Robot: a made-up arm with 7 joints.
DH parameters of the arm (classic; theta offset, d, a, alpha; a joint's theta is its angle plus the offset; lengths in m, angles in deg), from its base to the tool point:
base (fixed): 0 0 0 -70
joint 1: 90 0 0 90
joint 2: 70 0 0 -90
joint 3: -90 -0.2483 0.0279 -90
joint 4: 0 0 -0.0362 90
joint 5: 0 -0.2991 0 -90
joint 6: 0 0 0 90
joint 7: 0 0 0 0
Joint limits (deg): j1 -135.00..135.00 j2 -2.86..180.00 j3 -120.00..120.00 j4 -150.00..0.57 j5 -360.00..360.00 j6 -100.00..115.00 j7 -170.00..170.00
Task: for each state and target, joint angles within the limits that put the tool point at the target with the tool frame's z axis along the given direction. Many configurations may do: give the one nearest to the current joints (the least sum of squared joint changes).
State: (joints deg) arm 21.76 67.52 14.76 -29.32 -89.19 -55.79 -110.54
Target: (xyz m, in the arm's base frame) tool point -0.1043 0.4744 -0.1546 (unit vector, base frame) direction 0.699 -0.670 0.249
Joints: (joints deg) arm 72.07 88.57 -8.07 -58.22 -135.41 -47.30 -110.54
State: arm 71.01 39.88 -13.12 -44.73 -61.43 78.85 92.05
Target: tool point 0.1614 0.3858 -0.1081 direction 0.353 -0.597 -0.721
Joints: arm 41.12 65.74 32.79 -90.50 -60.35 97.82 92.05
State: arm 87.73 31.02 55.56 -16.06 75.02 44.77 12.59
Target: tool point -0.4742 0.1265 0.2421 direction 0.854 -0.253 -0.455
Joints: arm 110.59 42.52 56.46 0.38 75.79 -1.29 12.59
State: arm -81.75 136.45 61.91 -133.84 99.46 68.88 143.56
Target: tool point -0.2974 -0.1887 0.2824 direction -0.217 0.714 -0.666
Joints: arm -57.43 167.39 68.47 -83.67 98.26 37.11 143.56
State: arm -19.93 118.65 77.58 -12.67 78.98 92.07 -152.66
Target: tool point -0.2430 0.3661 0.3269 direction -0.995 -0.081 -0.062
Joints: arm -52.66 144.26 64.81 -0.38 67.48 110.90 -152.66
